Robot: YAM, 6 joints.
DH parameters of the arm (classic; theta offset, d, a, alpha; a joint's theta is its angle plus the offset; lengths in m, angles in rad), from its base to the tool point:
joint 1: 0 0.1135 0.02 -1.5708
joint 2: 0 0 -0.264 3.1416
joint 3: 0.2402 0 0.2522 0
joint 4: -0.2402 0 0.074 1.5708
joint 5: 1.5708 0 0 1.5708
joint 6: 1.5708 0.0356 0 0
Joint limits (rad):
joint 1: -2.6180..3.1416
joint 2: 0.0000..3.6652
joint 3: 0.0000..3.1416
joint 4: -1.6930..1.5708
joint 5: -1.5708..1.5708
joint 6: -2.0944..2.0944
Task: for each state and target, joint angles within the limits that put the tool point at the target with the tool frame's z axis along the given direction. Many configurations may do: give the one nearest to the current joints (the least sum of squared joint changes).
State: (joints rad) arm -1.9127 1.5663 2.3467 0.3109 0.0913 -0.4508
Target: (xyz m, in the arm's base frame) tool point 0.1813 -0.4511 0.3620 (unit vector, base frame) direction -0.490 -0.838 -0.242
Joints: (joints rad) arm -1.1300 2.0981 2.0934 -0.4105 0.9278 -0.4508
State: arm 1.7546 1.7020 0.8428 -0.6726 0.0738 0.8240
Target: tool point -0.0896 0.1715 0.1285 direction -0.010 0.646 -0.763
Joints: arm 2.1119 1.1903 0.3460 -0.0943 0.3302 0.8240
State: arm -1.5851 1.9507 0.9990 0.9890 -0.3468 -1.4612
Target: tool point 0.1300 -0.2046 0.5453 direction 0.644 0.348 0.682
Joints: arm -1.1123 1.5051 1.5468 1.5687 -0.8200 -1.4612
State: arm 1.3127 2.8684 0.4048 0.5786 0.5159 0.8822
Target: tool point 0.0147 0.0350 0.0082 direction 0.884 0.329 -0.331
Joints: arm 2.1954 2.4515 0.0021 0.2317 1.1429 0.8822
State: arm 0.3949 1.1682 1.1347 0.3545 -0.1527 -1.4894
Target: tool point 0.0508 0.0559 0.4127 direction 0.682 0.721 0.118
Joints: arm 0.8507 0.4484 0.9576 -0.3909 0.0373 -1.4894
